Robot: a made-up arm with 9 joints. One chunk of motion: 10 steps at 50 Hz.
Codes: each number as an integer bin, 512 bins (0 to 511) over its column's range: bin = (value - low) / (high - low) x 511, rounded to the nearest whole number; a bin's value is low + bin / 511 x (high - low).
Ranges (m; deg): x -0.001..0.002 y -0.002..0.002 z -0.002..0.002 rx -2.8..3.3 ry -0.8..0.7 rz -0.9..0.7
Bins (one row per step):
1: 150 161 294 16 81 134
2: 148 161 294 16 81 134
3: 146 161 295 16 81 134
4: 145 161 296 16 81 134
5: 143 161 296 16 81 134
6: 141 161 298 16 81 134
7: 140 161 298 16 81 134
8: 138 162 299 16 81 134
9: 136 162 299 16 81 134
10: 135 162 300 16 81 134
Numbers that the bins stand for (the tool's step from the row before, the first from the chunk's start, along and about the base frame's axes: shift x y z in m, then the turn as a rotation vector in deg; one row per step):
1: -0.00012 -0.00074 0.00030 -2.609 -0.562 -0.480
2: -0.00013 -0.00074 0.00030 -2.609 -0.562 -0.480
3: -0.00014 -0.00074 0.00031 -2.609 -0.562 -0.480
4: -0.00015 -0.00074 0.00032 -2.609 -0.562 -0.480
5: -0.00016 -0.00074 0.00032 -2.609 -0.562 -0.480
6: -0.00017 -0.00074 0.00033 -2.609 -0.562 -0.480
7: -0.00018 -0.00074 0.00033 -2.609 -0.562 -0.480
8: -0.00019 -0.00073 0.00034 -2.609 -0.562 -0.480
9: -0.00020 -0.00073 0.00034 -2.609 -0.562 -0.480
10: -0.00021 -0.00073 0.00035 -2.609 -0.562 -0.480

